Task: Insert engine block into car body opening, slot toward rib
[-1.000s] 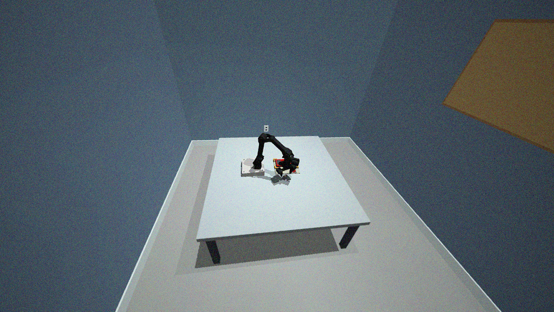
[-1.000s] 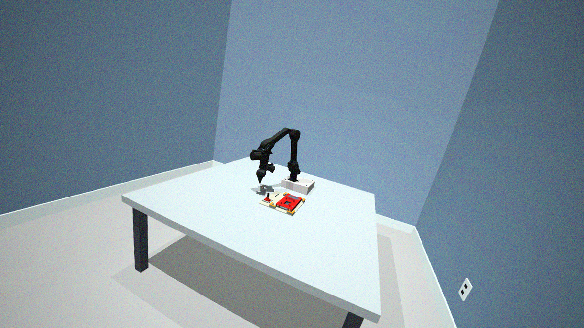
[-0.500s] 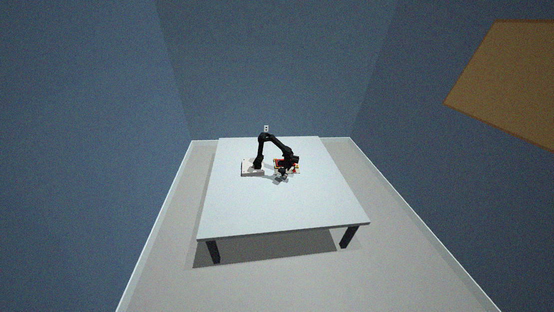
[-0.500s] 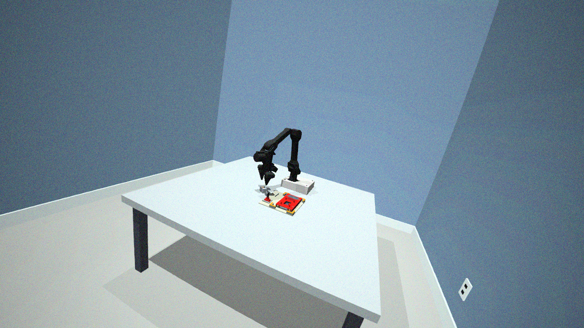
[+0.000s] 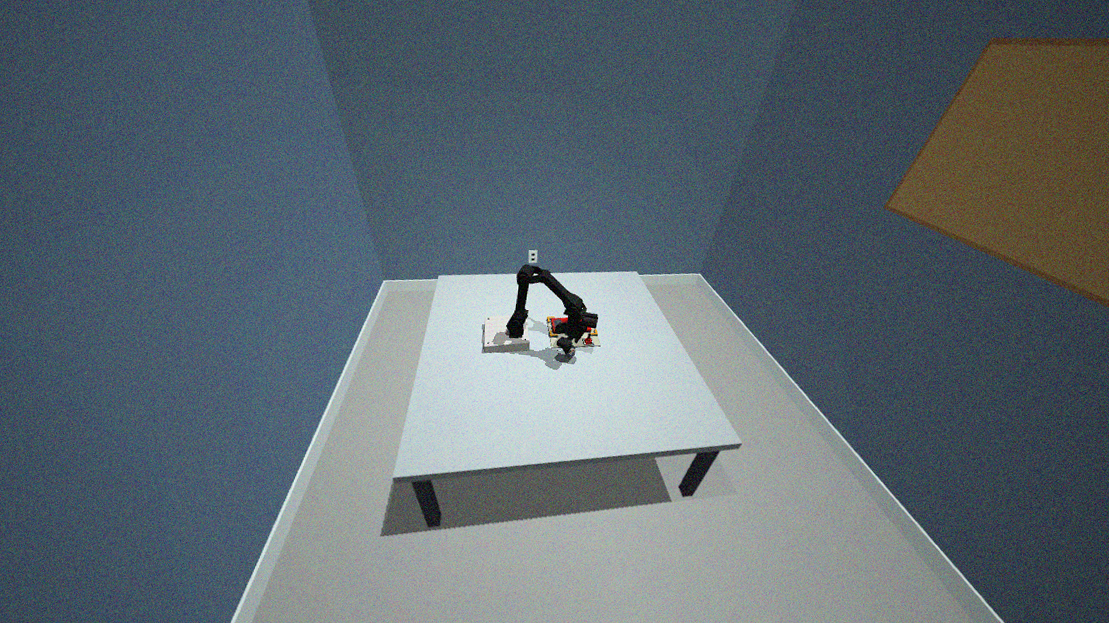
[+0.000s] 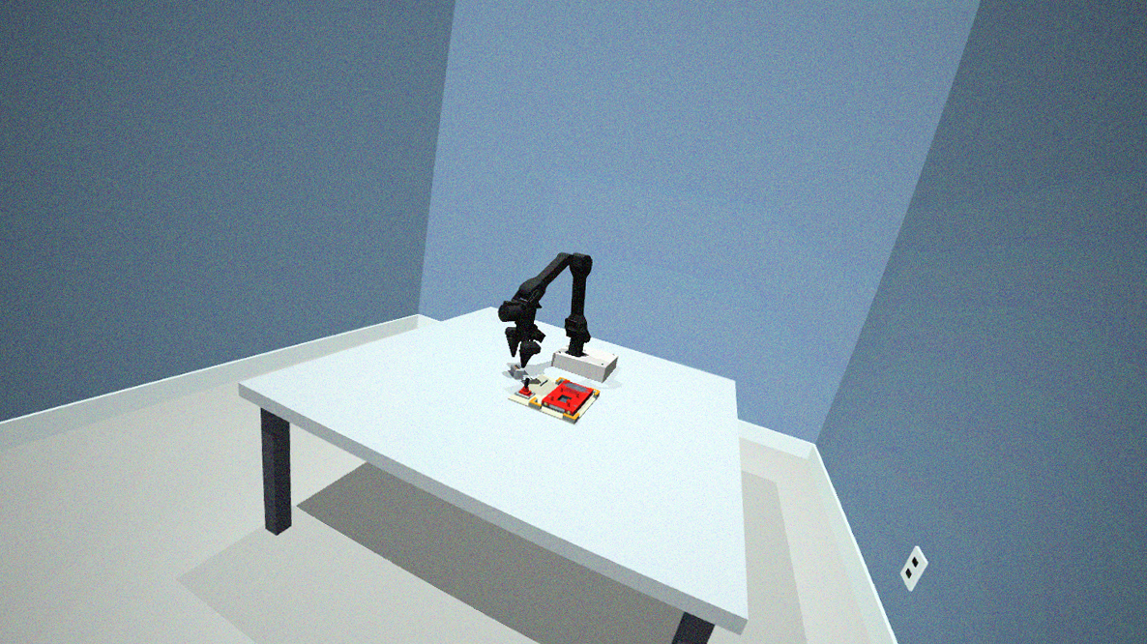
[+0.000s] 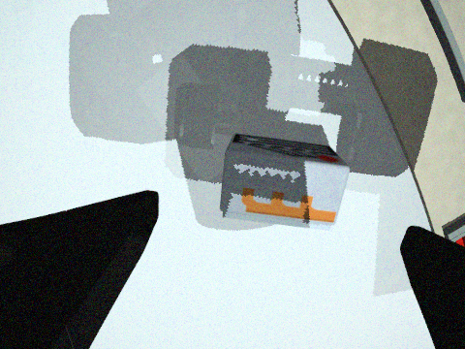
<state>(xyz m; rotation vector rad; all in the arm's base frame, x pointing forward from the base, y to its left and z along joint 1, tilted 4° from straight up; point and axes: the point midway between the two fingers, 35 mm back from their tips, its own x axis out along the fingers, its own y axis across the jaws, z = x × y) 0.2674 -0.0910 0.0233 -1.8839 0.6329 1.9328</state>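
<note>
Now: gripper tip 4 cm above the engine block.
</note>
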